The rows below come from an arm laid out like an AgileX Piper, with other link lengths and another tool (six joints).
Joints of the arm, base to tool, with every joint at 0 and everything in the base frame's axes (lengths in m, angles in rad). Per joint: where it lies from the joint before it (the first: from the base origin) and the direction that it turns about. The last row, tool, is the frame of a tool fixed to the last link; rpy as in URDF.
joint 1: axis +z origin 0 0 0.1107
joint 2: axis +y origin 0 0 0
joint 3: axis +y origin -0.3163 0 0.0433
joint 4: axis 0.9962 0 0.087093 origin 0.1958 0 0.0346
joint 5: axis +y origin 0 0 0
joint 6: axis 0.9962 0 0.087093 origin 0.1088 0 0.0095
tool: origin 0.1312 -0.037 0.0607 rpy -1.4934 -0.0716 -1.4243
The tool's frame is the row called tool.
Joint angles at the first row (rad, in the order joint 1, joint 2, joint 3, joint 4, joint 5, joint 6):
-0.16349 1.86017 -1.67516 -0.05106 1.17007 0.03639
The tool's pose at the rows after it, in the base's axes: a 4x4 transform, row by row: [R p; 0 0 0 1], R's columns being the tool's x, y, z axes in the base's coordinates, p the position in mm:
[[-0.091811 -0.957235 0.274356 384.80], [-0.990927 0.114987 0.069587 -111.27], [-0.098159 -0.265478 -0.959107 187.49], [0 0 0 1]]
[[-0.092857 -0.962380 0.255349 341.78], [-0.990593 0.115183 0.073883 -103.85], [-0.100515 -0.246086 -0.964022 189.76], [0 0 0 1]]
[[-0.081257 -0.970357 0.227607 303.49], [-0.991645 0.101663 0.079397 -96.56], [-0.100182 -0.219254 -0.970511 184.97], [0 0 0 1]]
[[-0.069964 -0.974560 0.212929 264.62], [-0.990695 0.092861 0.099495 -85.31], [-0.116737 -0.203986 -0.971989 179.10], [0 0 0 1]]
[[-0.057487 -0.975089 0.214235 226.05], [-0.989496 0.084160 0.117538 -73.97], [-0.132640 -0.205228 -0.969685 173.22], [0 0 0 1]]
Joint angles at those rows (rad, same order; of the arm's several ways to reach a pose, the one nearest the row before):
-0.16350 1.71198 -1.49436 -0.04144 1.17008 0.03308
-0.16348 1.58686 -1.34917 -0.04020 1.17009 0.03197
-0.16351 1.48284 -1.21819 -0.03905 1.17008 0.01683
-0.16351 1.36800 -1.08718 -0.01986 1.17009 -0.00002
-0.16351 1.24028 -0.95966 0.00000 1.17005 -0.01645

